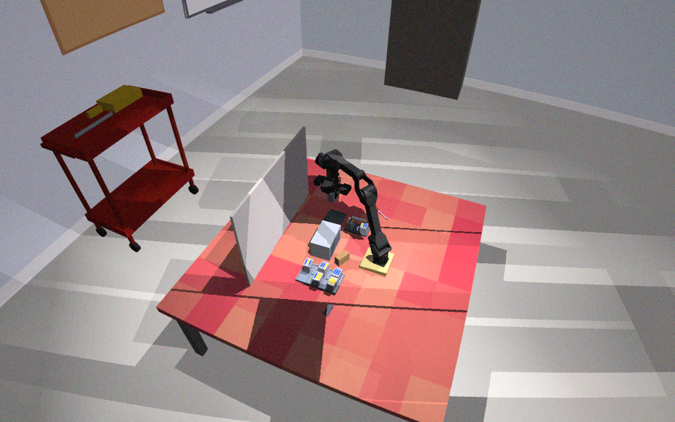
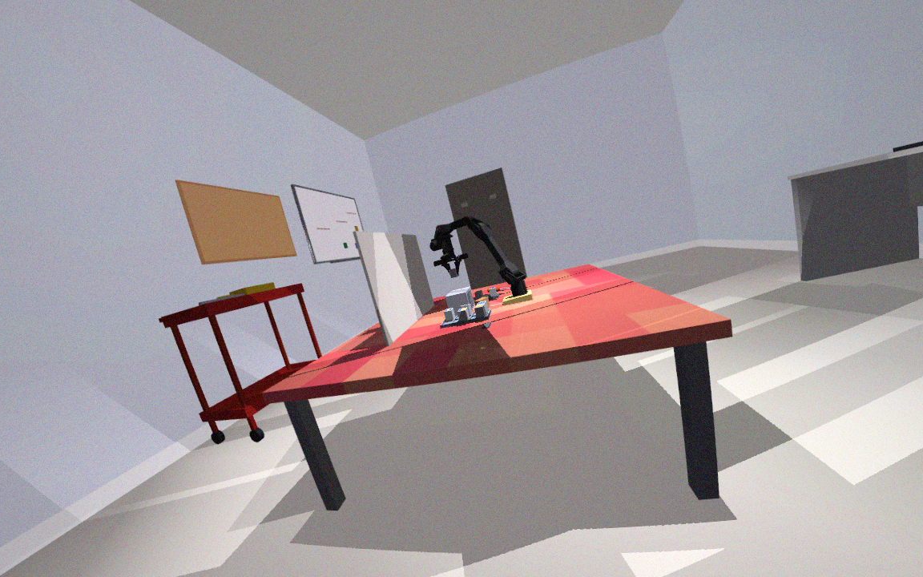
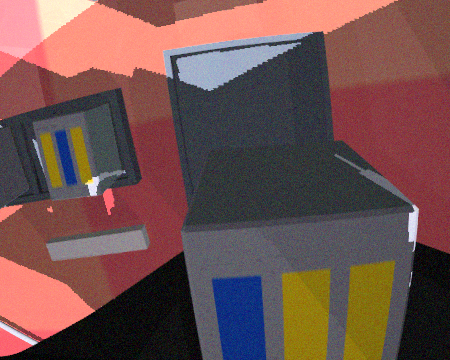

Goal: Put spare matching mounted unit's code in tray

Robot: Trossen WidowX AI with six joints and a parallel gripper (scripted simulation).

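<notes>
Now: the light grey tray 1 cm to the right of my gripper tip and 16 cm below it. Also, from my gripper tip: grey upright panel 18 cm ahead, 22 cm to the left, 6 cm above; brown block 18 cm behind, 22 cm to the left, 14 cm below.
</notes>
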